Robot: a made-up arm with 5 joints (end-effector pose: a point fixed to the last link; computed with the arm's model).
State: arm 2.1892 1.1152 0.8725 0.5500 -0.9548
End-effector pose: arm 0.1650 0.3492 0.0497 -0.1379 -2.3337 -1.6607
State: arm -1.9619 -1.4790 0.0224 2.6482 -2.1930
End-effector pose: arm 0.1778 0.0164 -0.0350 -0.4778 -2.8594 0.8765
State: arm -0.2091 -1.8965 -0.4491 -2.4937 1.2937
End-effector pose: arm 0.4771 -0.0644 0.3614 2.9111 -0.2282 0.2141
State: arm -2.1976 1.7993 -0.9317 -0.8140 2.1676
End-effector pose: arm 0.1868 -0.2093 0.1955 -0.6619 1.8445 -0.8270
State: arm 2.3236 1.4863 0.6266 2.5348 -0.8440
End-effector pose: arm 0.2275 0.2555 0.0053 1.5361 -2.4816 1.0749
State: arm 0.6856 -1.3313 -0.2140 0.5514 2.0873
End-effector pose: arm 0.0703 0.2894 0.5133 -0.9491 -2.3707 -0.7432
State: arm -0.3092 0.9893 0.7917 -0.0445 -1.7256
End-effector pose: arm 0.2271 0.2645 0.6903 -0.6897 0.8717 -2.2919
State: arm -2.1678 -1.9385 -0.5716 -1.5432 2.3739
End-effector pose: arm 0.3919 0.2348 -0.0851 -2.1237 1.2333 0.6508
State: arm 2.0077 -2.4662 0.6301 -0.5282 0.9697
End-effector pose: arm 0.3180 0.2140 0.5022 1.9408 -1.3066 0.5483
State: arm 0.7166 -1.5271 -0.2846 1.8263 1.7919
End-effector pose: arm 0.3513 0.3056 0.4888 1.8145 1.8572 0.9554
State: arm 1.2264 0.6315 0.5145 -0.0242 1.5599
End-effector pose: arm 0.1444 0.3634 0.1627 1.3492 1.3464 -0.5661
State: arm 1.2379 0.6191 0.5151 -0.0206 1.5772
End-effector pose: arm 0.1433 0.3624 0.1602 1.3394 1.3574 -0.5565
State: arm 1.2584 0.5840 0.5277 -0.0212 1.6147
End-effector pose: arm 0.1371 0.3593 0.1534 1.3115 1.3966 -0.5496
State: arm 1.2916 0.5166 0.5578 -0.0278 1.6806
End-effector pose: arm 0.1229 0.3521 0.1415 1.2586 1.4753 -0.5500
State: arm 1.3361 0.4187 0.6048 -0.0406 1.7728
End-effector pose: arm 0.0997 0.3393 0.1266 1.1847 1.5907 -0.5637
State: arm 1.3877 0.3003 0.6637 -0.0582 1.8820
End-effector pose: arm 0.0687 0.3201 0.1133 1.1000 1.7285 -0.5957
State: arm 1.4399 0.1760 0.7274 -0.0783 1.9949
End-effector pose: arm 0.0339 0.2959 0.1060 1.0169 1.8689 -0.6461
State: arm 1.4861 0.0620 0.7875 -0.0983 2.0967
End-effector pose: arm 0.0011 0.2706 0.1064 0.9457 1.9922 -0.7077
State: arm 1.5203 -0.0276 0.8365 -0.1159 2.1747
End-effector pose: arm -0.0245 0.2489 0.1120 0.8925 2.0844 -0.7673
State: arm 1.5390 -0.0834 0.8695 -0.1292 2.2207
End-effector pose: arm -0.0404 0.2345 0.1181 0.8591 2.1388 -0.8116
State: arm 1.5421 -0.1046 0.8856 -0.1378 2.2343
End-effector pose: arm -0.0469 0.2283 0.1215 0.8440 2.1584 -0.8340
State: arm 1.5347 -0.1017 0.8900 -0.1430 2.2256
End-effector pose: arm -0.0471 0.2278 0.1220 0.8410 2.1547 -0.8401
